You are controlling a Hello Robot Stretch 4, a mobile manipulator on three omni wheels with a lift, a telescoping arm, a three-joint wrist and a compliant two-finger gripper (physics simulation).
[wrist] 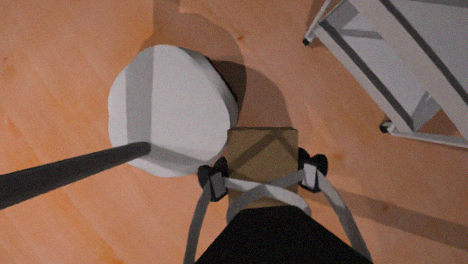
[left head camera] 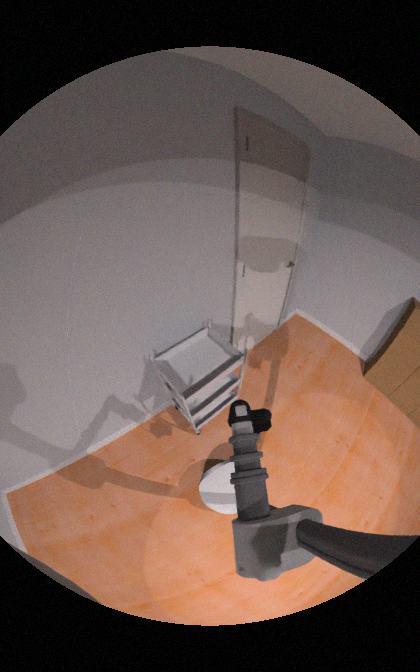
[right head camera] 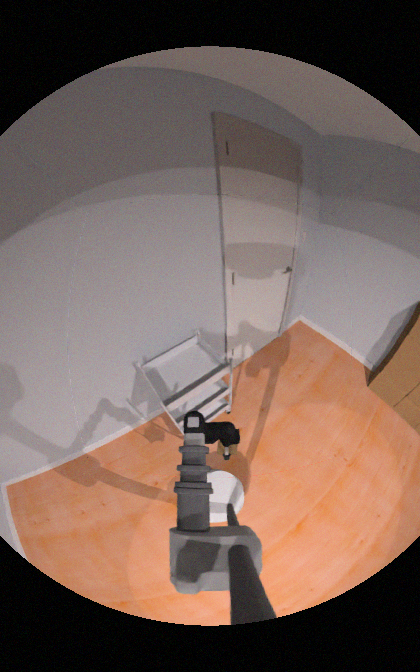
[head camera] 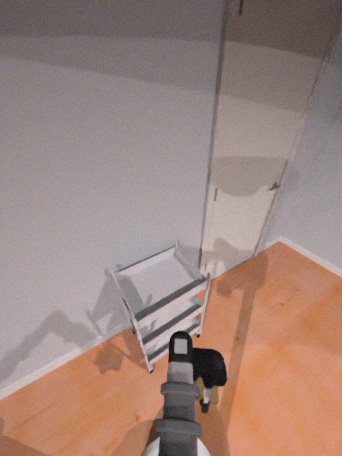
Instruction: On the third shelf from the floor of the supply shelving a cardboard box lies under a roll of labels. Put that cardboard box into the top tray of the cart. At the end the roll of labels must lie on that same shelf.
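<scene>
The cardboard box is a small brown block. My gripper is shut on it, with one fingertip pressed on each side in the wrist view. The box hangs above the floor, near my white base. The white cart has three trays and stands against the wall, beyond the arm in the head view. Its top tray shows no object in it. In the wrist view the cart is at the upper right, apart from the box. The supply shelving and the roll of labels do not show.
A grey wall runs behind the cart. A door is just right of the cart. Large brown panels or boxes stand at the right edge. My round white base is below the arm.
</scene>
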